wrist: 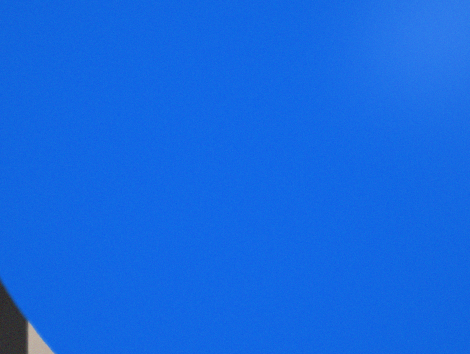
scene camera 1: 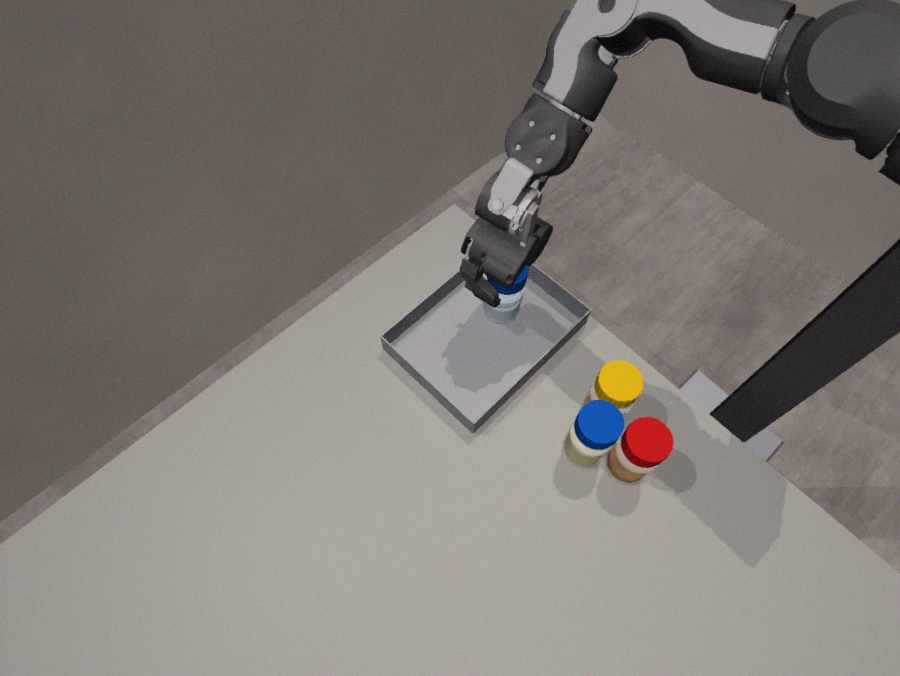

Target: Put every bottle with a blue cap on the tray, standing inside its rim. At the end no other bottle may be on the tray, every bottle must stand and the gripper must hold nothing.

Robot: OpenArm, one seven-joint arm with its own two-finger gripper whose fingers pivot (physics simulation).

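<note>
My gripper (scene camera 1: 507,288) is shut on a bottle with a blue cap (scene camera 1: 503,304) (wrist: 235,175), clear below, over the back part of the grey tray (scene camera 1: 418,349). The bottle is roughly upright, inside the rim as seen from above; whether its base touches the tray floor I cannot tell. The cap fills most of the wrist view. A second blue-capped bottle (scene camera 1: 598,427), with pale yellow contents, stands on the table to the right of the tray, outside it.
A yellow-capped bottle (scene camera 1: 618,384) stands close behind the second blue-capped bottle. A red-capped bottle (scene camera 1: 646,443) stands close to its right. These three stand near the right table edge. The tray has a low raised rim. A dark post (scene camera 1: 814,363) rises beyond that edge.
</note>
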